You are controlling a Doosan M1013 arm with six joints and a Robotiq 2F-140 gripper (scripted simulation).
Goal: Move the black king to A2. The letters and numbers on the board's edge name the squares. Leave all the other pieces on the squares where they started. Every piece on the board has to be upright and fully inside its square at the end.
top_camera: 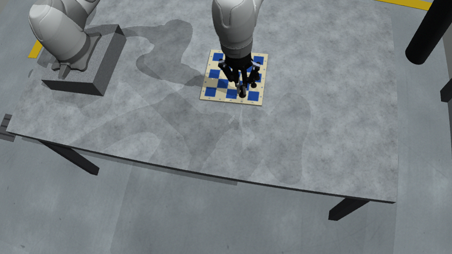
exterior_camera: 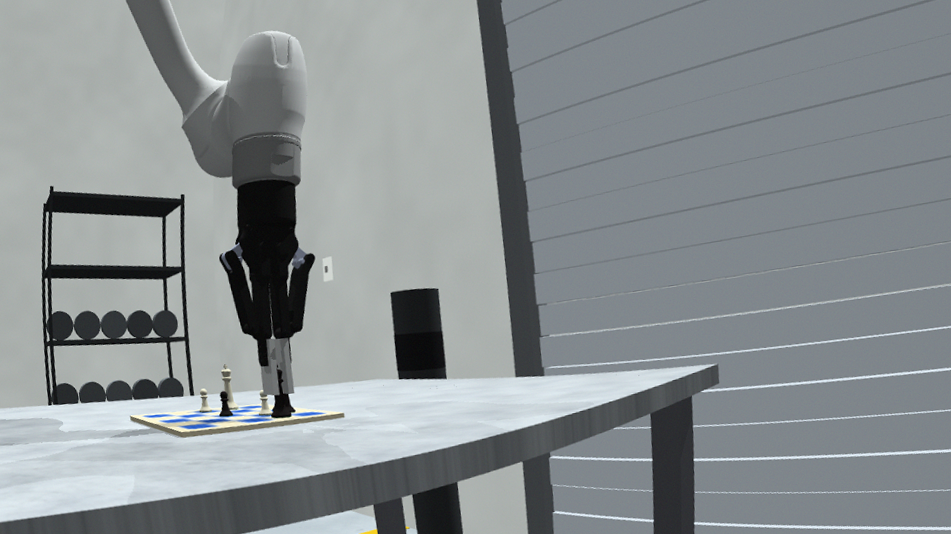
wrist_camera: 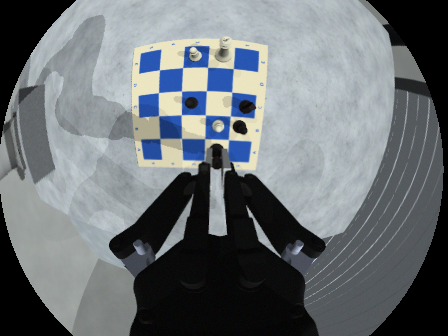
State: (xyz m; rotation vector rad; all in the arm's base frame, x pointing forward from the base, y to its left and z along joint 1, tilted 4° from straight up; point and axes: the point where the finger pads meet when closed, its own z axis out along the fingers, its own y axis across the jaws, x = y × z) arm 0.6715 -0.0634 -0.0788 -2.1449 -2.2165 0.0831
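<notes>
Now: hand 3 cm above the black king. From my hand the other things lie so: chessboard 4 cm behind, 8 cm to the left, 6 cm below; black pawn 4 cm behind, 8 cm to the left, 5 cm below.
</notes>
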